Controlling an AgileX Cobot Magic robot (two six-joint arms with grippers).
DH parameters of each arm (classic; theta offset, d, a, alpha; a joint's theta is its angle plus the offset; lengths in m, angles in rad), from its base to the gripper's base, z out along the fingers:
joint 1: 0 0.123 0 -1.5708
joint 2: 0.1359 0 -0.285 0
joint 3: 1.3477 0 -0.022 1.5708
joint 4: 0 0.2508 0 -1.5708
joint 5: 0 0 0.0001 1.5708
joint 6: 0 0.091 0 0
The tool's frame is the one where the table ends.
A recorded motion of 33 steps. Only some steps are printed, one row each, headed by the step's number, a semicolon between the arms.
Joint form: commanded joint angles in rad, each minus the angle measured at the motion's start. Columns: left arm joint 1, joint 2, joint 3, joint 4, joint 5, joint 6; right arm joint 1, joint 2, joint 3, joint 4, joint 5, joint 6.
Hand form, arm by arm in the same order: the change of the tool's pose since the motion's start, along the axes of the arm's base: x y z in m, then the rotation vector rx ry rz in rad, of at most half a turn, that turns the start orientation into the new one. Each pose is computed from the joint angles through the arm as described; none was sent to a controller.
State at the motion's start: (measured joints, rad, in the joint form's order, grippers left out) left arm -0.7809 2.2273 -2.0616 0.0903 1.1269 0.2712; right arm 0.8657 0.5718 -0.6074 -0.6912 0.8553 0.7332
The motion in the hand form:
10: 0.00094 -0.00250 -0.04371 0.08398 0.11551 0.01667; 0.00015 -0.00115 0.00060 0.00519 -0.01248 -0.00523
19: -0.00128 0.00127 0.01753 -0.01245 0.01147 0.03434; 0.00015 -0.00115 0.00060 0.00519 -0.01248 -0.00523
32: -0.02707 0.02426 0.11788 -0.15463 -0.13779 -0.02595; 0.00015 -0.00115 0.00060 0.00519 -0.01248 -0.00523
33: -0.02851 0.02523 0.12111 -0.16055 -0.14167 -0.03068; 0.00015 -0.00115 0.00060 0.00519 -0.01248 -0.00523
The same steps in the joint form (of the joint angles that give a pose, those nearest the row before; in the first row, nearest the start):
10: 0.0007 0.0814 0.0087 -0.0194 0.0519 -0.0099; -0.0084 -0.0051 0.0025 -0.0083 -0.0097 0.0040
19: 0.0007 -0.0045 -0.0620 -0.0067 0.0685 -0.0294; -0.0084 -0.0051 0.0025 -0.0083 -0.0097 0.0040
32: 0.0007 -0.1882 -0.1150 -0.0286 0.0942 0.0356; -0.0084 -0.0051 0.0025 -0.0083 -0.0097 0.0040
33: 0.0007 -0.1954 -0.1150 -0.0323 0.0942 0.0403; -0.0084 -0.0051 0.0025 -0.0083 -0.0097 0.0040

